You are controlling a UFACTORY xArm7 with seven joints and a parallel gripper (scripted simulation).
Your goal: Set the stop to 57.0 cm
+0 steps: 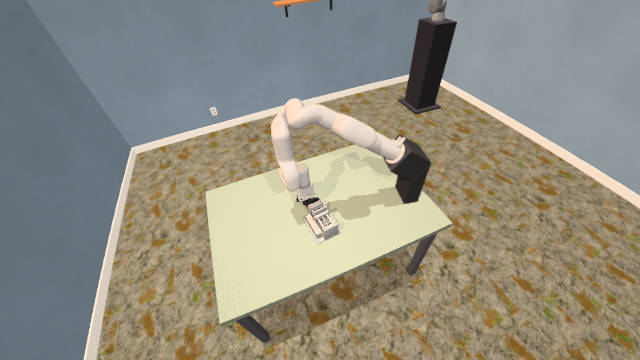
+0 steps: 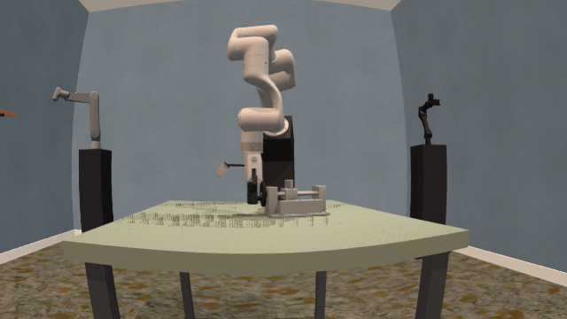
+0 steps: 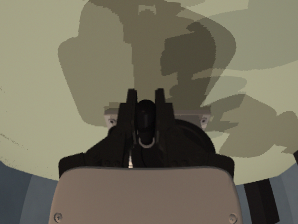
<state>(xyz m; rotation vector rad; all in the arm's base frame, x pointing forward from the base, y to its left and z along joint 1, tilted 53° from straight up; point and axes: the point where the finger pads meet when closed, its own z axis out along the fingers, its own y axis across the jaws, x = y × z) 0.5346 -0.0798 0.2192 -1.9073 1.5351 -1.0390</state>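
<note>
Now: hand 13 cm to the right of the grey stop block, 3 cm below it and 3 cm past it. The rest, counted from my hand: black handwheel 2 cm to the left, 1 cm behind.
</note>
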